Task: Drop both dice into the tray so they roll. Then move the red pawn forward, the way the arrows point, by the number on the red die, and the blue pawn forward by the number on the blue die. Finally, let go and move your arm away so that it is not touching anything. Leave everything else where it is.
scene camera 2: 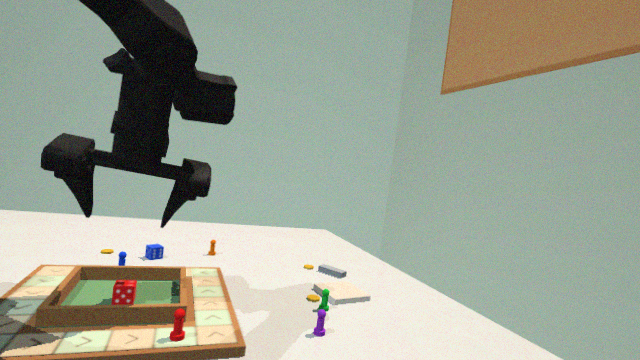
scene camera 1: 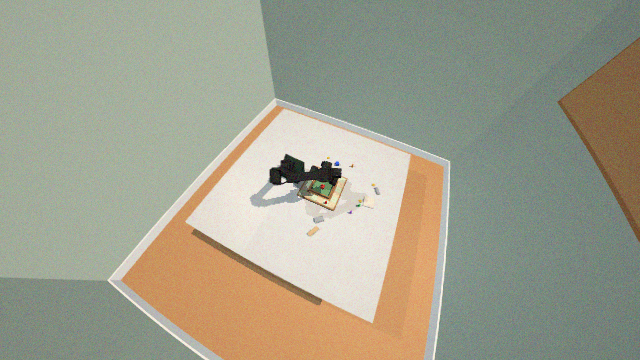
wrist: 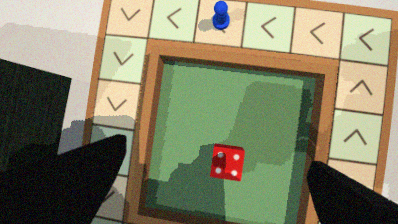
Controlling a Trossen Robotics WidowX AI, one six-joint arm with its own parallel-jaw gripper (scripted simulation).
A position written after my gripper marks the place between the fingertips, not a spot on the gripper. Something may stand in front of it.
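My gripper (scene camera 2: 126, 221) is holding nothing, and it's open. You'd find my gripper in the wrist view (wrist: 218, 156) too.
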